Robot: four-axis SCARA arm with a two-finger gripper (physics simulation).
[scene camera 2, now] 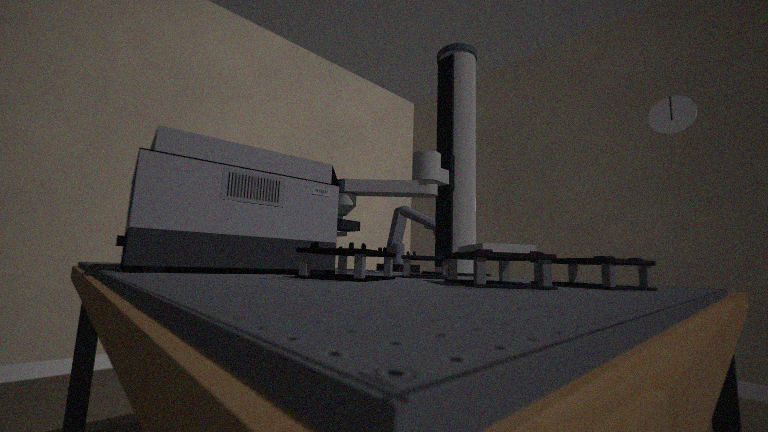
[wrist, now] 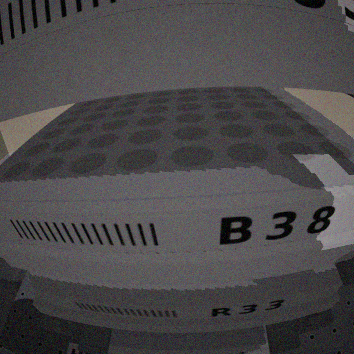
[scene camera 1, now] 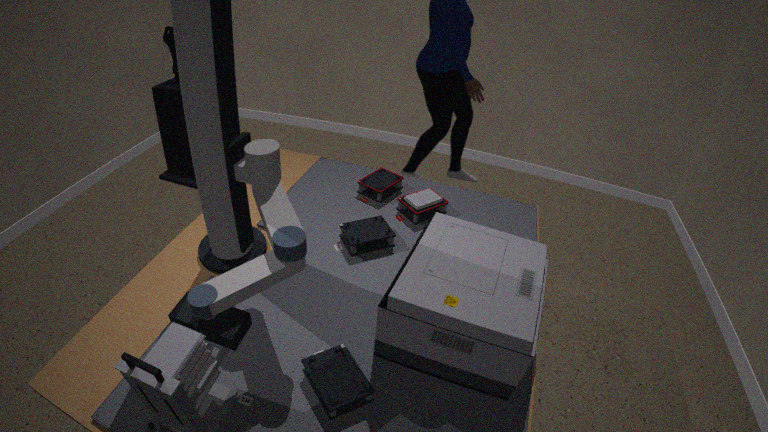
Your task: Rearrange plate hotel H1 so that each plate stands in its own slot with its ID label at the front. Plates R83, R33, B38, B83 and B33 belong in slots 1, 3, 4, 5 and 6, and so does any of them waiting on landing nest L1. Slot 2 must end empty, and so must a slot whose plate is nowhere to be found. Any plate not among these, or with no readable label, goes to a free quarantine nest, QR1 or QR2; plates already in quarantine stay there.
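Observation:
Plate hotel H1 [scene camera 1: 171,346] stands at the front left in scene camera 1, with pale plates [scene camera 1: 199,370] in its slots. In the wrist view, plate B38 [wrist: 185,230] has its label facing the camera. Plate R33 [wrist: 150,311] is below it, label also facing. A plate [wrist: 175,45] above has its label cut off by the frame top. My gripper [scene camera 1: 214,324] [scene camera 2: 349,225] is beside the hotel, open and empty; its fingertips are hard to make out. Red-edged nest [scene camera 1: 380,180] holds no plate; the other red-edged nest [scene camera 1: 400,200] bears a white plate [scene camera 1: 424,198] [scene camera 2: 499,248].
Two dark nests [scene camera 1: 366,233] [scene camera 1: 336,380] without plates stand on the table; I cannot read which is L1. A large grey instrument [scene camera 1: 467,279] [scene camera 2: 230,198] stands at the right in scene camera 1. The arm column [scene camera 1: 201,134] [scene camera 2: 464,161] rises behind. A person [scene camera 1: 448,64] stands beyond the table.

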